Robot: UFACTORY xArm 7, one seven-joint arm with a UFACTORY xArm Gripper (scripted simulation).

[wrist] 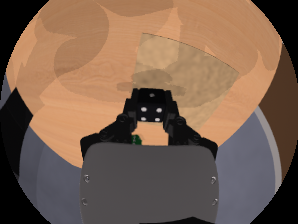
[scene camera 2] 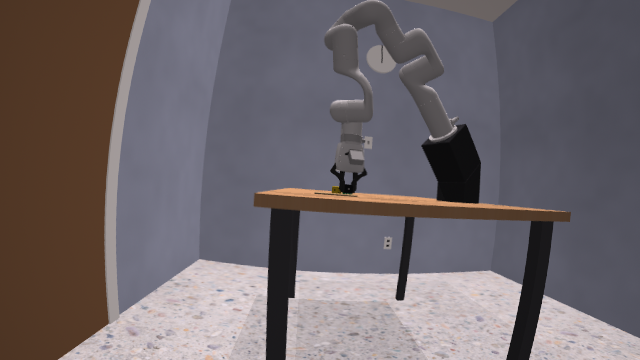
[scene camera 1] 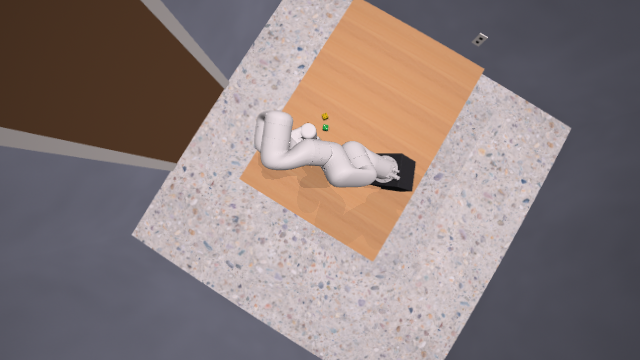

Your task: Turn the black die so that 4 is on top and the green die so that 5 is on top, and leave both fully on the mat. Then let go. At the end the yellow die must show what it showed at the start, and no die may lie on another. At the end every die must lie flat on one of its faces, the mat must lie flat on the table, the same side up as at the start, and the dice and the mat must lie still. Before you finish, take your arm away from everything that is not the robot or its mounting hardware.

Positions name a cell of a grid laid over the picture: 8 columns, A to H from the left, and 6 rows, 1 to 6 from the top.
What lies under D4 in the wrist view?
The gripper.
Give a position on a black die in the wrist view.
At E3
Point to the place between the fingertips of the gripper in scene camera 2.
At E4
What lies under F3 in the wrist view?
A tan mat.
